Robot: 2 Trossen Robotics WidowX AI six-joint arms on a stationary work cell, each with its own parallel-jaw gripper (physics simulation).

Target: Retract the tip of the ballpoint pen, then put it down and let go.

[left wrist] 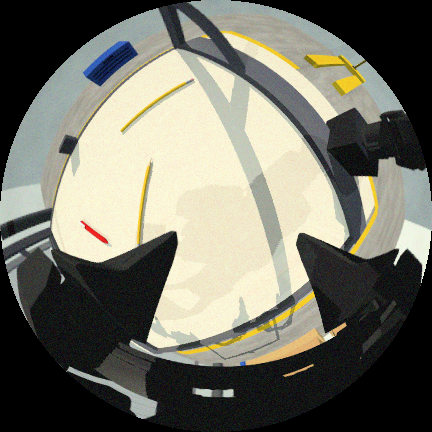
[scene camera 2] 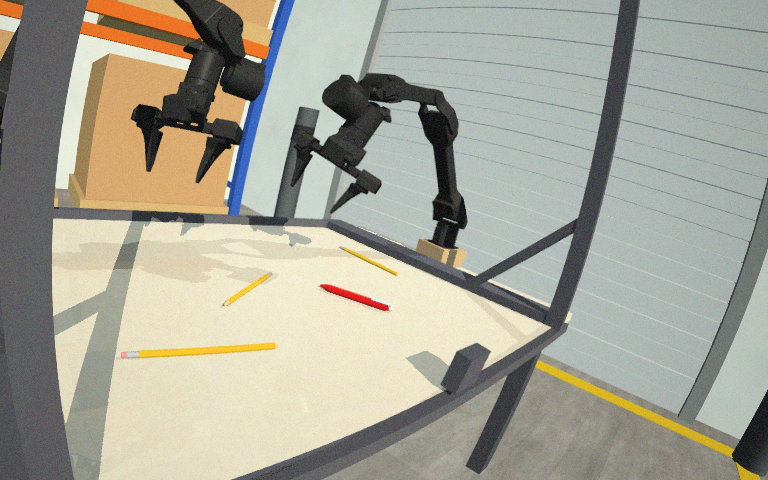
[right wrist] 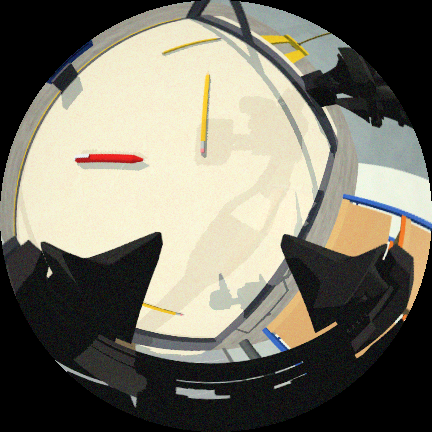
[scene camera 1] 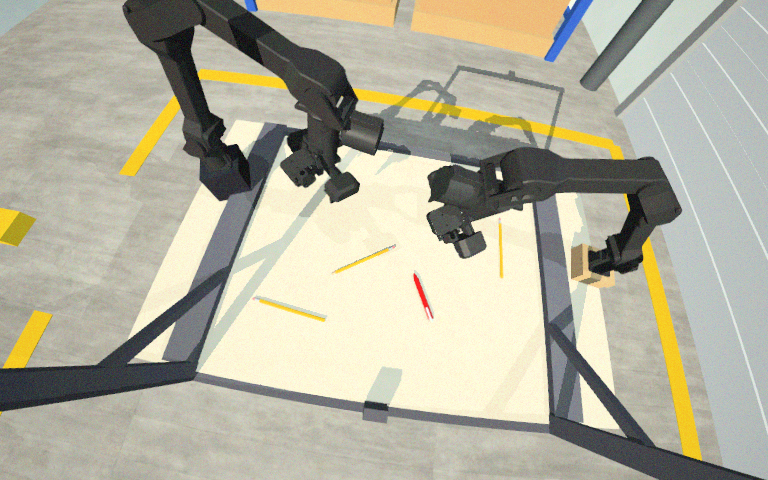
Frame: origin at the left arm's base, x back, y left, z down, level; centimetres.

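Seen in the pictures: left gripper, fingertip midpoint: [left wrist: 240,238] [scene camera 2: 172,177] [right wrist: 326,92] [scene camera 1: 321,188]; right gripper, fingertip midpoint: [scene camera 2: 310,199] [right wrist: 224,240]; left arm's base, origin of the base link: [left wrist: 368,140] [scene camera 1: 218,161]; right arm's base, origin of the base link: [scene camera 2: 443,245] [scene camera 1: 598,263].
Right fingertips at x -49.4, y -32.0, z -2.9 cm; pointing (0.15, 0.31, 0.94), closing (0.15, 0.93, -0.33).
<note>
Pixels of each thing's top centre, then the offset from my right fingertips to it. Level surfaces: height alone.
- red ballpoint pen, middle of its top: [right wrist: 102,156] [scene camera 2: 356,291] [scene camera 1: 423,295] [left wrist: 89,232] dx +5.9, dy -14.5, dz +11.9 cm
- cream table top, its level: dz +13.5 cm
- dark block, middle of its top: [scene camera 2: 473,349] [scene camera 1: 375,414] [left wrist: 61,143] dx +24.5, dy -35.4, dz +7.8 cm
A red ballpoint pen [scene camera 1: 423,295] [scene camera 2: 354,297] [left wrist: 95,233] [right wrist: 110,158] lies flat on the cream table top [scene camera 1: 351,345] [scene camera 2: 317,390]. In scene camera 1 its pointed end is toward the top of the picture and its white-and-red clip end toward the bottom. Whether the writing tip is out is too small to tell. My left gripper [scene camera 2: 172,176] [left wrist: 240,238] is open and empty, high above the table's far part. My right gripper [scene camera 2: 312,198] [right wrist: 224,240] is open and empty, above the table and nearer the pen, but well apart from it.
Three yellow pencils lie around the pen: one [scene camera 1: 365,259] [scene camera 2: 247,289] [right wrist: 205,112] toward the middle, one [scene camera 1: 291,309] [scene camera 2: 198,350] at lower left, one [scene camera 1: 501,249] [scene camera 2: 369,260] at right in scene camera 1. A dark block [scene camera 1: 375,411] [scene camera 2: 465,367] stands at the table edge. Dark frame bars border the table.
</note>
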